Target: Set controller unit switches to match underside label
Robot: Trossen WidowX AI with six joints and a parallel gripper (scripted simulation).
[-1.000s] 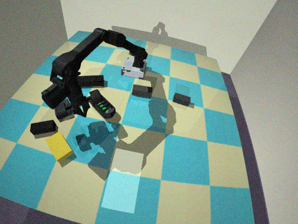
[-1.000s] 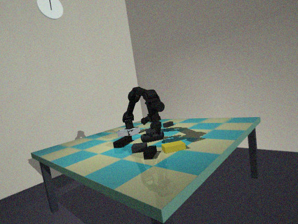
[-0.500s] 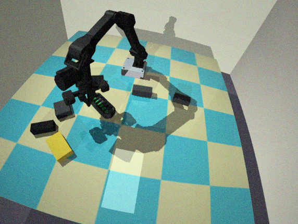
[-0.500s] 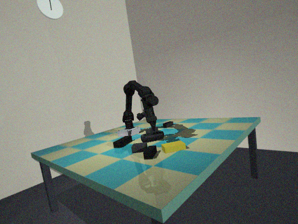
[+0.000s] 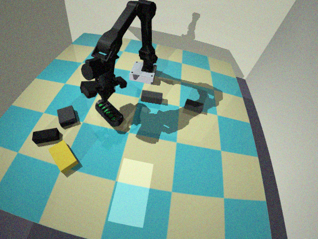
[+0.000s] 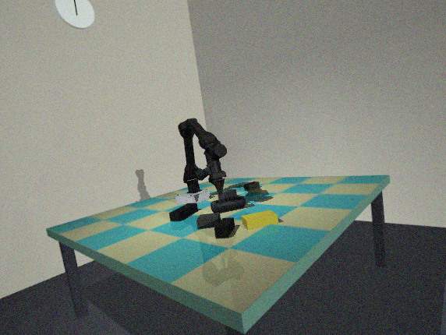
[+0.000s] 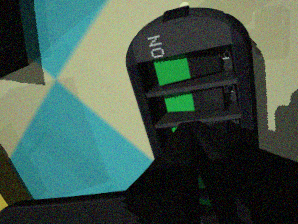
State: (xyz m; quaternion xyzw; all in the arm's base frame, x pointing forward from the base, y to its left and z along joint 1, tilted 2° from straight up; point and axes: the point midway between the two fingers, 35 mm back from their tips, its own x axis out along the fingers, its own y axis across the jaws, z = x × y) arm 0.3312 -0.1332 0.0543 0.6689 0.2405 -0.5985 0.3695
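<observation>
Now: gripper tip 140 mm past the long dark block, 110 mm to the left of it and 50 mm above it. Also, from my gripper tip: yellow block: 260 mm ahead, 90 mm to the right, 60 mm below.
</observation>
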